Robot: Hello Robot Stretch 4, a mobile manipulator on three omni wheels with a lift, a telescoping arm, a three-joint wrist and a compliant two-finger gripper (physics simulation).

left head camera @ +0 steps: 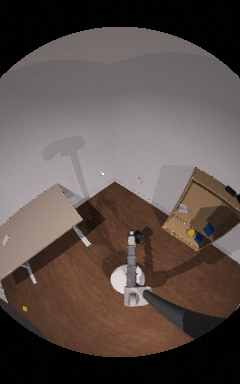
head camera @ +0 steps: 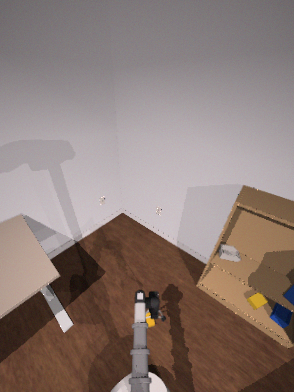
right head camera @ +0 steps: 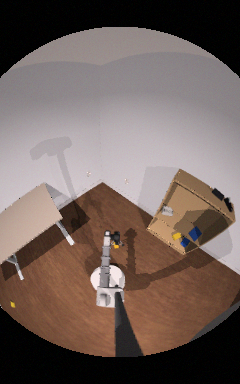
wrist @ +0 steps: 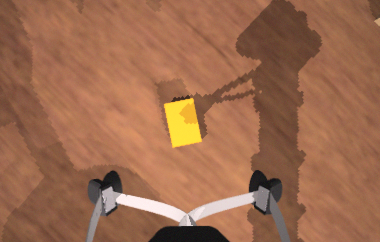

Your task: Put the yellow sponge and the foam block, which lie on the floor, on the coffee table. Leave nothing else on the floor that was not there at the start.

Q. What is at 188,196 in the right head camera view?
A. A wooden bookshelf.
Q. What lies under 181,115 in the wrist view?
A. An orange-yellow foam block.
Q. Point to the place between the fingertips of my gripper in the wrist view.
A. At 185,185
